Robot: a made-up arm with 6 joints.
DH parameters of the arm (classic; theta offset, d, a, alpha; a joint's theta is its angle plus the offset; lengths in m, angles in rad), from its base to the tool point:
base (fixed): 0 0 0 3.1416
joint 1: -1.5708 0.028 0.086 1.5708
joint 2: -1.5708 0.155 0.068 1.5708
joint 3: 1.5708 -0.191 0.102 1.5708
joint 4: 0 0.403 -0.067 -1.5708
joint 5: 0 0.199 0.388 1.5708
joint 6: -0.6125 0 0.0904 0
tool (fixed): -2.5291 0.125 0 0
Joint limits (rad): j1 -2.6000..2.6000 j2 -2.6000..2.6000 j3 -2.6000..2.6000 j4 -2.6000..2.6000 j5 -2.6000..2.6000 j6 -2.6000..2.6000
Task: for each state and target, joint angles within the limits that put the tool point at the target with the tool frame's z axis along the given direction. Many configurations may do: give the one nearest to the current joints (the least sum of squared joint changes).
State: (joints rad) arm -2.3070 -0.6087 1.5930 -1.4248 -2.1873 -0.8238
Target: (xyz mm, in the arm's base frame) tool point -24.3 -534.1 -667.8 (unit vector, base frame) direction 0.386 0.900 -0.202
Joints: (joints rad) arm -1.9031 -0.4645 2.1222 -1.9647 -2.3150 -0.1314
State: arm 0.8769 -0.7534 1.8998 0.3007 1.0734 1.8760
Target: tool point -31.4 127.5 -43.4 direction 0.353 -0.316 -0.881
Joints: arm 1.4329 -0.7531 1.8914 0.3899 1.6454 1.8861
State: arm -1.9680 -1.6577 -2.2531 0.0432 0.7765 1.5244
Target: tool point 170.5 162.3 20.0 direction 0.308 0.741 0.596
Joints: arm -1.4616 -1.5183 -2.6000 -0.6348 1.3925 1.9789
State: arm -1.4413 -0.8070 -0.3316 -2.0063 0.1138 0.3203
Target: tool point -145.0 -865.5 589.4 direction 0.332 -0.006 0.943
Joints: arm -2.0807 -0.0291 0.2561 -1.2748 -0.2746 0.3803
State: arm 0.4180 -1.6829 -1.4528 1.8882 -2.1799 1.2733
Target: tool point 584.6 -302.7 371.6 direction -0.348 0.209 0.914
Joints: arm 0.0888 -1.9932 -1.0846 1.1911 -2.1815 1.2119
